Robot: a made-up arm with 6 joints. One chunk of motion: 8 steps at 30 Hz.
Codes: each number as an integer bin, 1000 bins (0 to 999) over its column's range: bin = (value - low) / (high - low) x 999, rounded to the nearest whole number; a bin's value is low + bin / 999 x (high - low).
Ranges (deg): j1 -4..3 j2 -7..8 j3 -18..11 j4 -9..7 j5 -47..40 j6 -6..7
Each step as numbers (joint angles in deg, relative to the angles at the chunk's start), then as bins.
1 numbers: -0.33 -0.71 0.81 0.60 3.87 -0.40
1 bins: 524 419 648 599 584 430
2 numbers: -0.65 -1.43 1.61 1.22 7.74 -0.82
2 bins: 478 371 676 638 629 398
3 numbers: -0.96 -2.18 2.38 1.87 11.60 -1.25
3 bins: 434 321 702 679 673 365
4 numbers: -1.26 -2.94 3.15 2.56 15.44 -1.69
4 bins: 391 270 729 722 717 331
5 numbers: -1.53 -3.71 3.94 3.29 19.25 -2.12
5 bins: 353 219 756 767 761 298
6 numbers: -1.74 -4.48 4.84 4.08 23.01 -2.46
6 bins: 323 168 787 817 804 272
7 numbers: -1.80 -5.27 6.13 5.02 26.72 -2.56
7 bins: 314 115 831 875 847 264
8 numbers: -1.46 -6.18 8.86 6.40 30.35 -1.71
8 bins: 362 55 925 962 888 330
